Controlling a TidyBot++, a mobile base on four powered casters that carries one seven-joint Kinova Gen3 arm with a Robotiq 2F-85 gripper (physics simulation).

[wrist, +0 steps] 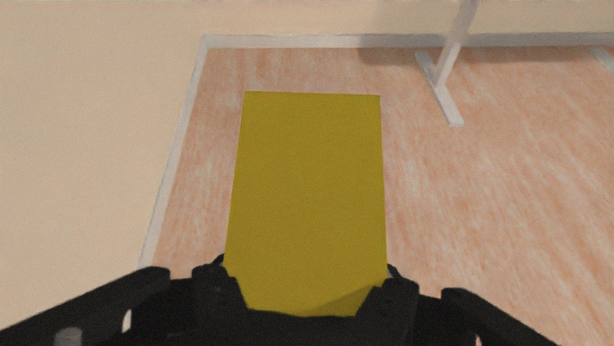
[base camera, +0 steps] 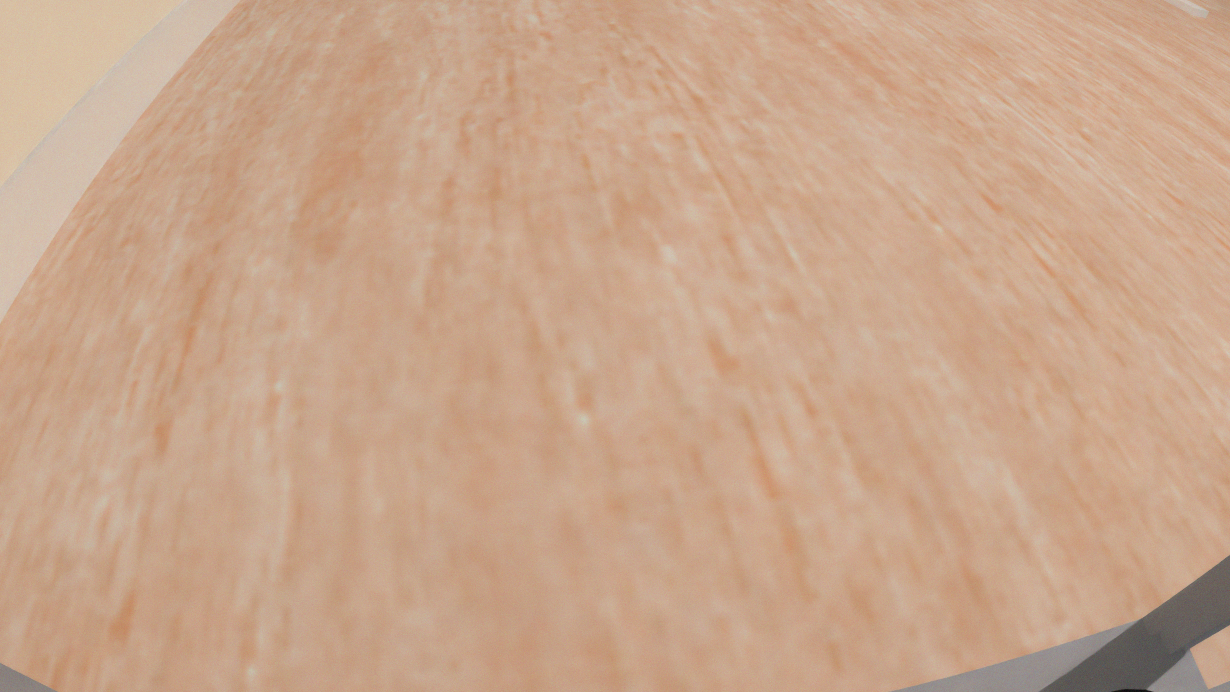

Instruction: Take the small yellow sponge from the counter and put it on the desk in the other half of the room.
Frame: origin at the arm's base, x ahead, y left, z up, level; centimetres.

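Seen in the pictures: gripper, fingertip midpoint: point(wrist: 306, 267).
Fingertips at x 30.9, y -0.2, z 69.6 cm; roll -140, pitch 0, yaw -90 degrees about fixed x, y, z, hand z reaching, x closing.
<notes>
A point is followed by its place in that frame.
The yellow sponge point(wrist: 307, 190) @[x 32.3, y -0.1, z 74.5 cm] fills the middle of the wrist view, held out in front of the gripper with the wood floor below it. My gripper point(wrist: 306, 267) @[x 30.9, y -0.2, z 69.6 cm] is shut on the sponge, with one black finger at each side of its near end. A white leg with a long foot point(wrist: 450, 107) stands on the floor at the upper right of the wrist view, probably part of the desk; its top does not show. The counter does not show in either view.
A beige wall point(wrist: 85, 125) @[x 87.7, y 64.6, z 19.8 cm] point(base camera: 60, 68) @[x 82.8, y 64.2, z -25.7 cm] with a pale baseboard point(wrist: 172, 165) @[x 117.4, y 66.3, z -34.8 cm] point(base camera: 77, 146) @[x 77.6, y 62.3, z -34.6 cm] runs along the left. Another baseboard point(wrist: 285, 41) @[x 229.8, y 24.0, z -35.1 cm] crosses the far end, meeting it in a corner. Part of a second white foot point(wrist: 602, 57) shows at the far right. Wood floor point(base camera: 602, 344) @[x 43.8, y -1.3, z -39.7 cm] stretches ahead of the base.
</notes>
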